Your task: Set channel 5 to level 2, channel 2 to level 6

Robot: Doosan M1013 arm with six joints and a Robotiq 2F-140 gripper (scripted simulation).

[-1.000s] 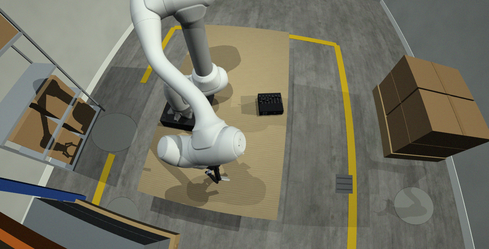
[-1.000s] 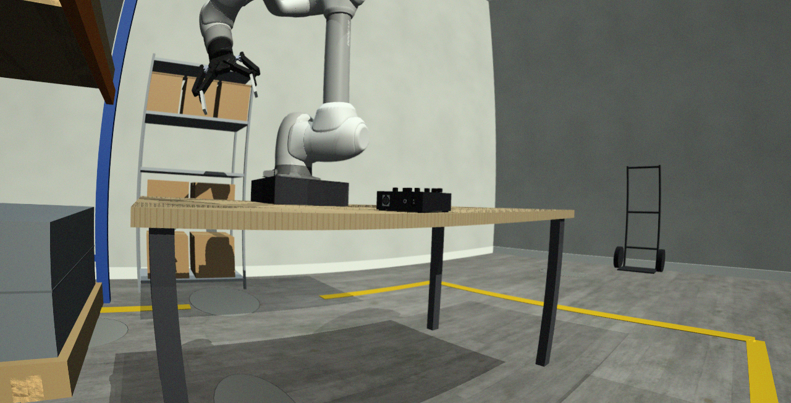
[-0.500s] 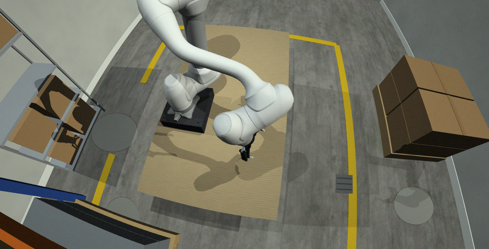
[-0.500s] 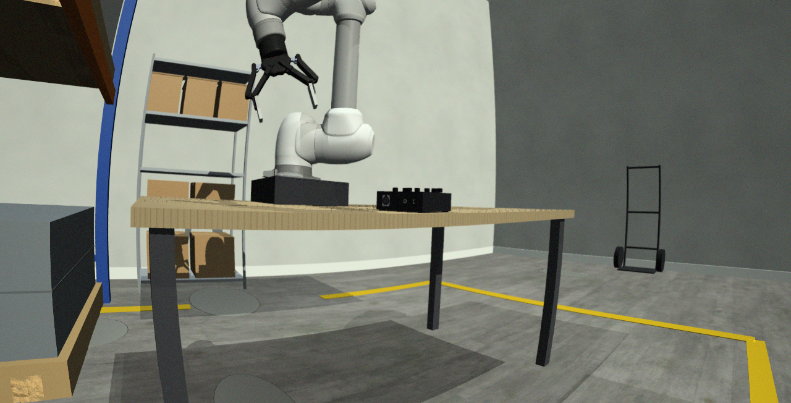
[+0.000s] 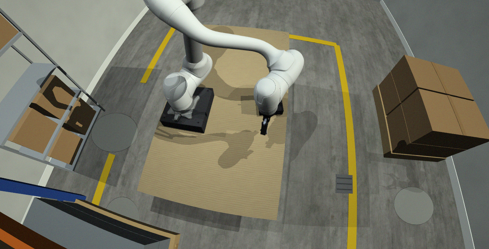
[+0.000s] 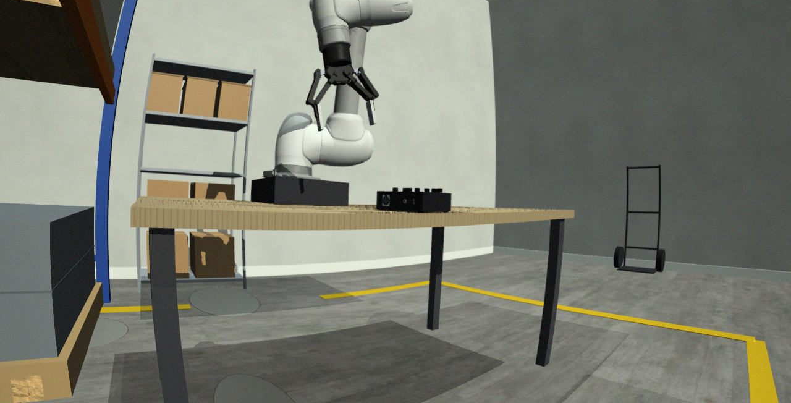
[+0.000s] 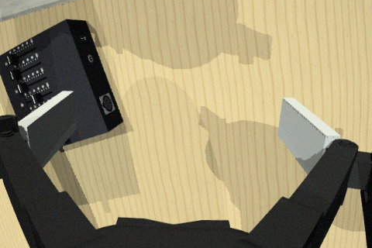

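The channel 2 fader cap lies 20 mm ahead of my hand, 280 mm to the left of it and 160 mm below it. Round my hand: fader 6 cap 50 mm behind, 230 mm to the left, 160 mm below; channel 5 fader cap 30 mm behind, 230 mm to the left, 160 mm below; master fader cap 70 mm behind, 210 mm to the left, 160 mm below.
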